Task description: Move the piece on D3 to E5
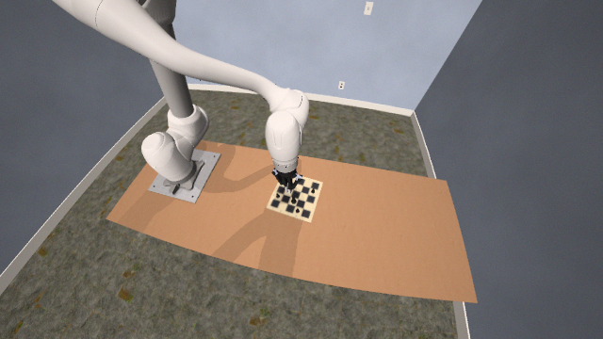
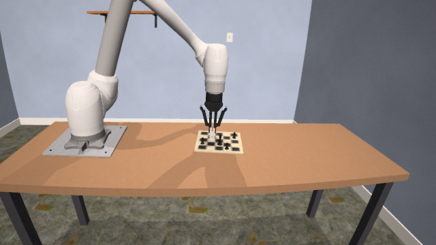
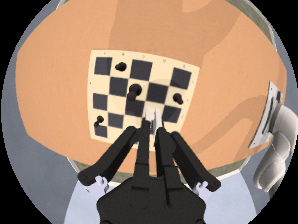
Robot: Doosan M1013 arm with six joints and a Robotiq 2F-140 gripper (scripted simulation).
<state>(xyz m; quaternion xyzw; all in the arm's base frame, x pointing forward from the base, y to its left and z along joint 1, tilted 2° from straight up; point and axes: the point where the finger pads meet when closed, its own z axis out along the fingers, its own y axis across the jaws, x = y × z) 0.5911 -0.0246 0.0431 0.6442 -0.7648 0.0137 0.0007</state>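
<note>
Now: the pale chess piece 30 mm below my hand. Also, from my hand: chessboard: 40 mm below, 30 mm ahead, 10 mm to the right.
</note>
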